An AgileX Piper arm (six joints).
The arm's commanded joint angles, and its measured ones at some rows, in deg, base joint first. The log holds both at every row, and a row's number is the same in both.
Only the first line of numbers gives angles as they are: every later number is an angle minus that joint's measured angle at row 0.
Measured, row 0:
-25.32 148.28 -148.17 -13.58 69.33 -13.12
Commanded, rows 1 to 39:
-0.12 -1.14 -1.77 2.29 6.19 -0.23
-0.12 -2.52 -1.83 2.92 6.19 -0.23
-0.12 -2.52 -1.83 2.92 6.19 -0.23
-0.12 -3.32 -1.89 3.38 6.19 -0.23
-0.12 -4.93 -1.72 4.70 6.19 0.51
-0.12 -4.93 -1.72 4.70 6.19 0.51
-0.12 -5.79 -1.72 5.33 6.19 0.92
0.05 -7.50 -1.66 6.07 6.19 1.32
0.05 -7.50 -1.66 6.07 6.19 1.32
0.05 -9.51 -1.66 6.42 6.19 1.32
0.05 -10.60 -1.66 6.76 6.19 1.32
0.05 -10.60 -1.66 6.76 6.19 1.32
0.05 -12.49 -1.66 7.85 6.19 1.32
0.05 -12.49 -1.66 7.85 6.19 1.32
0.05 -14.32 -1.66 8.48 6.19 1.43
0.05 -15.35 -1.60 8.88 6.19 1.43
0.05 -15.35 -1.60 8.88 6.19 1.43
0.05 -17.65 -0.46 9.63 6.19 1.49
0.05 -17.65 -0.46 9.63 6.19 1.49
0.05 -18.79 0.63 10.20 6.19 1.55
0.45 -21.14 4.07 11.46 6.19 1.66
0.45 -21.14 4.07 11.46 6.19 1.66
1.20 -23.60 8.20 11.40 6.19 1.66
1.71 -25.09 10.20 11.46 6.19 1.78
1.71 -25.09 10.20 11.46 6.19 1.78
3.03 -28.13 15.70 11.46 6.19 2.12
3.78 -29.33 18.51 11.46 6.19 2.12
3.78 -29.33 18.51 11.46 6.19 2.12
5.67 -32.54 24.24 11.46 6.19 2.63
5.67 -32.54 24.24 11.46 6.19 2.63
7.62 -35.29 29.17 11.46 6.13 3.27
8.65 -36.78 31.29 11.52 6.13 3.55
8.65 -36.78 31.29 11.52 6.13 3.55
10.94 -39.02 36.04 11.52 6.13 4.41
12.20 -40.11 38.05 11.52 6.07 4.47
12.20 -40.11 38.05 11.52 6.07 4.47
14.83 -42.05 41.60 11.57 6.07 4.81
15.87 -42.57 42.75 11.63 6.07 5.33
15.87 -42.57 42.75 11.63 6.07 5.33
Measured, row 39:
13.00 -39.99 38.85 11.17 0.34 4.30
